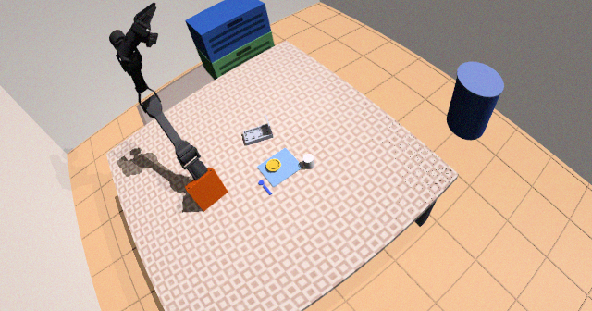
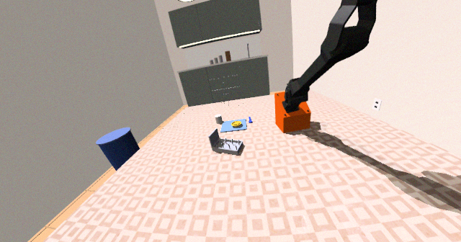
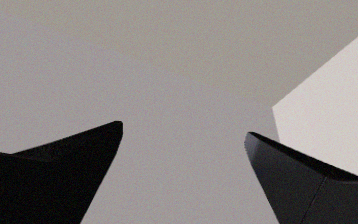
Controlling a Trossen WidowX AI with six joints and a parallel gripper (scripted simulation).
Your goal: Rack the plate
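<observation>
Right now my gripper tip is 760 mm above the yellow plate, 290 mm to the left of it and 80 mm short of it. Round my gripper tip: small blue spoon (770 mm below, 330 mm to the right, 10 mm behind); then light blue mat (770 mm below, 310 mm to the right, 100 mm ahead); then grey dish rack (750 mm below, 150 mm ahead, 110 mm to the right).
</observation>
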